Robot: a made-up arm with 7 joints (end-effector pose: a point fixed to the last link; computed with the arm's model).
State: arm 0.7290 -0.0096 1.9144 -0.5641 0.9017 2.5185 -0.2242
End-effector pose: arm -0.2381 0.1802 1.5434 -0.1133 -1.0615 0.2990
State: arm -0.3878 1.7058 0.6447 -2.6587 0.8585 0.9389 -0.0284
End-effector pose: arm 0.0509 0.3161 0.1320 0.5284 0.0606 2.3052
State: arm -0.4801 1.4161 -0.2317 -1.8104 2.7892 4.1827 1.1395
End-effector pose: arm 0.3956 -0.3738 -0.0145 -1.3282 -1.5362 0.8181
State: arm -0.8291 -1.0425 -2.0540 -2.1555 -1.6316 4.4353 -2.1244
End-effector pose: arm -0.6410 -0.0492 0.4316 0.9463 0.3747 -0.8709
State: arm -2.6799 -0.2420 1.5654 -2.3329 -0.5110 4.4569 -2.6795
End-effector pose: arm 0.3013 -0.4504 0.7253 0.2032 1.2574 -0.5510
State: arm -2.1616 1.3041 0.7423 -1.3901 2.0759 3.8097 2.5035
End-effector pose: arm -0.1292 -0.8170 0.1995 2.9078 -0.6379 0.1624
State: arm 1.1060 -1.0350 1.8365 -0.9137 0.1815 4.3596 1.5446
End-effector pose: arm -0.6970 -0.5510 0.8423 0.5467 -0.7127 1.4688
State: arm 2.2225 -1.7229 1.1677 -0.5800 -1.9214 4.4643 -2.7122
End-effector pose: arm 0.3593 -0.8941 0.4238 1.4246 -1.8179 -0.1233
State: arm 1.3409 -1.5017 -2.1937 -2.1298 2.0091 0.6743 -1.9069
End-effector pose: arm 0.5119 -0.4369 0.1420 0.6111 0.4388 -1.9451
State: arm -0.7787 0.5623 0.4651 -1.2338 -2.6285 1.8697 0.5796
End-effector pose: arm 0.8693 -0.4211 0.8178 0.8852 0.0642 0.2776
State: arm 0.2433 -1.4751 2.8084 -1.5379 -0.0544 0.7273 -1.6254
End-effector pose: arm -0.6522 0.0802 -0.1355 -0.5197 0.7895 -1.1203
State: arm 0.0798 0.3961 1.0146 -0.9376 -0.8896 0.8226 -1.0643
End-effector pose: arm 0.6146 0.4947 1.1834 1.7820 1.9970 -0.5217
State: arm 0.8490 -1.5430 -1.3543 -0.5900 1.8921 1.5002 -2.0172
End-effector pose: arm -0.4407 -1.0319 0.5897 -0.6835 0.1767 2.4951
